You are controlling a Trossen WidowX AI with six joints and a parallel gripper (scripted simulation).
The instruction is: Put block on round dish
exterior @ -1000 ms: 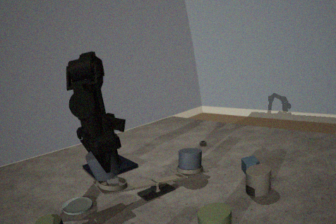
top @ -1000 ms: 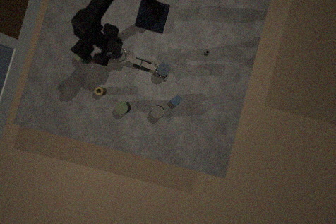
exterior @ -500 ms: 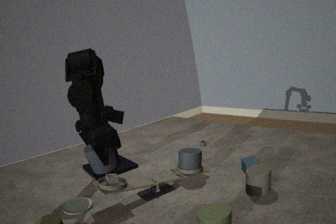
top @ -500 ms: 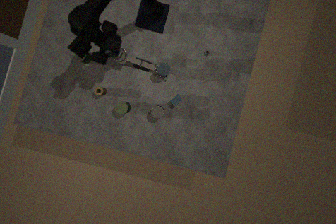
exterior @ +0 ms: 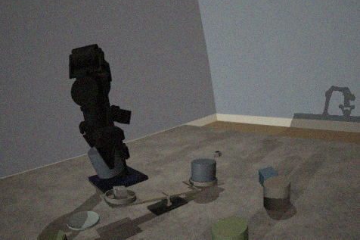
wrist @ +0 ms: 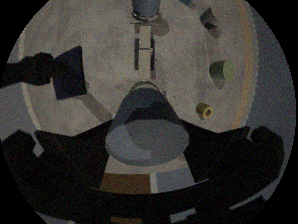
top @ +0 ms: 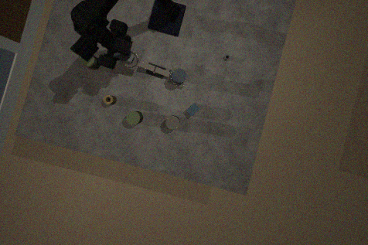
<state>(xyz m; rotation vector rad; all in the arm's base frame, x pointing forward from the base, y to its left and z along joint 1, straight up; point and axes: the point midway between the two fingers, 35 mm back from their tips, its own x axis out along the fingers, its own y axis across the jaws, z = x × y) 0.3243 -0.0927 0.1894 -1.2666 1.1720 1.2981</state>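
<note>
The small grey block lies 1 cm to the left of my gripper tip and 8 cm below it. The rest, counted from my gripper tip: balance (1 cm behind, 14 cm to the left, 15 cm below); pale round dish (7 cm behind, 11 cm to the right, 17 cm below); yellow ring (24 cm ahead, 2 cm to the right, 15 cm below).
</note>
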